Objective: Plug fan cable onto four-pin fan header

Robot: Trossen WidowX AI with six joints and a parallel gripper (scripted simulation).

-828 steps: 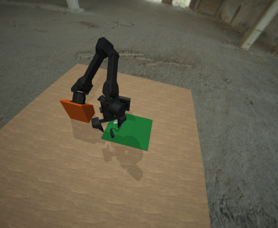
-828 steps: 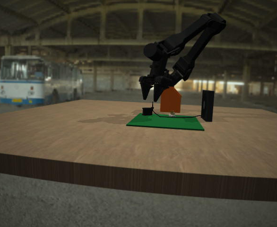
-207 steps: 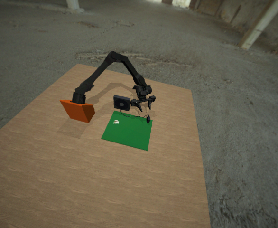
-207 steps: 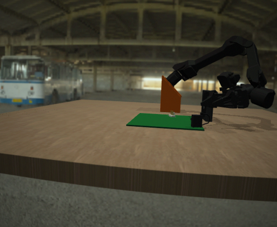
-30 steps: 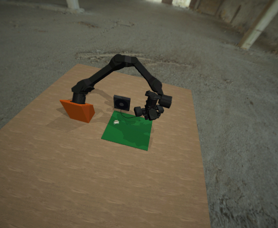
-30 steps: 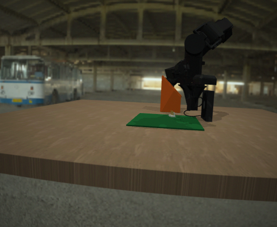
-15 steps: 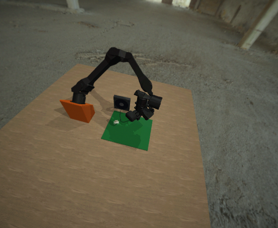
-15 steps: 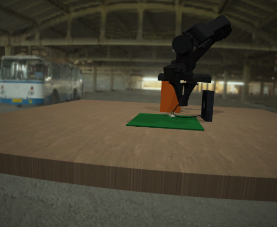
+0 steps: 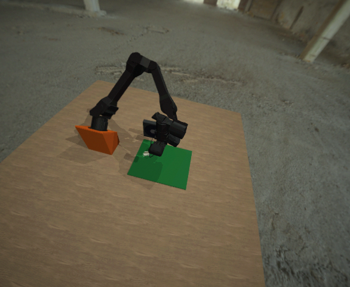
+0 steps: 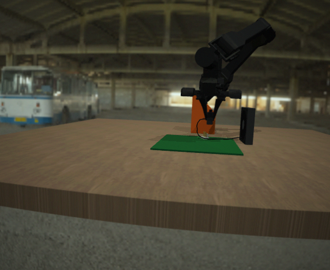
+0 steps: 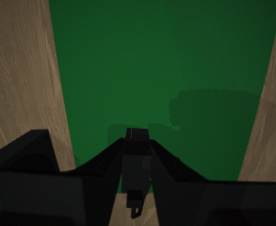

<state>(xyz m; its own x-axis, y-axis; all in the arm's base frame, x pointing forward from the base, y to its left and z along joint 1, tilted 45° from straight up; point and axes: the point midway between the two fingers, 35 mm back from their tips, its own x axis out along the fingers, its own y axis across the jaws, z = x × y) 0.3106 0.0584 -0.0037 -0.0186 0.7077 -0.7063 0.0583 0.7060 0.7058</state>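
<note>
Right now my gripper tip is 80 mm past the white four-pin fan header, 10 mm to the left of it and 70 mm above it. The rest, counted from my gripper tip: green board 20 mm ahead, 30 mm to the right, 90 mm below; black plug 10 mm behind, 10 mm above; black fan 80 mm behind, 120 mm to the left, 10 mm below.
</note>
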